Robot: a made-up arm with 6 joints.
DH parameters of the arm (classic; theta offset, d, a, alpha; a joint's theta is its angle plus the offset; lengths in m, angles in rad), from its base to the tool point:
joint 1: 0 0.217 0 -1.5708
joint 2: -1.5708 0 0.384 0
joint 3: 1.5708 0.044 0 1.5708
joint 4: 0 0.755 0 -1.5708
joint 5: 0 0 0 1.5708
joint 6: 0 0.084 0 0
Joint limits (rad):
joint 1: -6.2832..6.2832
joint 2: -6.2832..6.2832
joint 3: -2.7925..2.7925
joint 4: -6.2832..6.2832
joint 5: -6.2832..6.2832
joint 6: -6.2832..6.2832
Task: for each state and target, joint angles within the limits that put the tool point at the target. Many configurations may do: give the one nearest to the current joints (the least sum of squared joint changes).
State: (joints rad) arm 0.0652 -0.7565 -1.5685 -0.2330 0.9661 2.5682
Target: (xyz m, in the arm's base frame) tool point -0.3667 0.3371 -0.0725
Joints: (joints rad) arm -0.6789 -0.2076 -2.4735 -0.1503 1.2475 2.5682
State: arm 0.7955 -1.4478 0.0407 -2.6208 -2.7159 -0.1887
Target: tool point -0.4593 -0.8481 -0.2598
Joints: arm 1.1471 -1.9643 -0.1698 -2.6243 -2.4662 -0.1887
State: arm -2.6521 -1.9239 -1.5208 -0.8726 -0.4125 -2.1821
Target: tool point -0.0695 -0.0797 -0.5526
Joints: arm -2.9052 -1.7644 -1.9449 -0.8121 -0.2862 -2.1821
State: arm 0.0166 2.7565 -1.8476 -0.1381 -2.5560 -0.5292
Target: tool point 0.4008 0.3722 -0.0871
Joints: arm 0.6549 3.5029 -1.9545 -0.1757 -2.6392 -0.5292
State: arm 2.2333 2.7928 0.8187 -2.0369 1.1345 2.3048
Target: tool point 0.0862 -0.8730 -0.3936
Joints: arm 1.6473 3.4452 0.9980 -2.0470 1.0092 2.3048
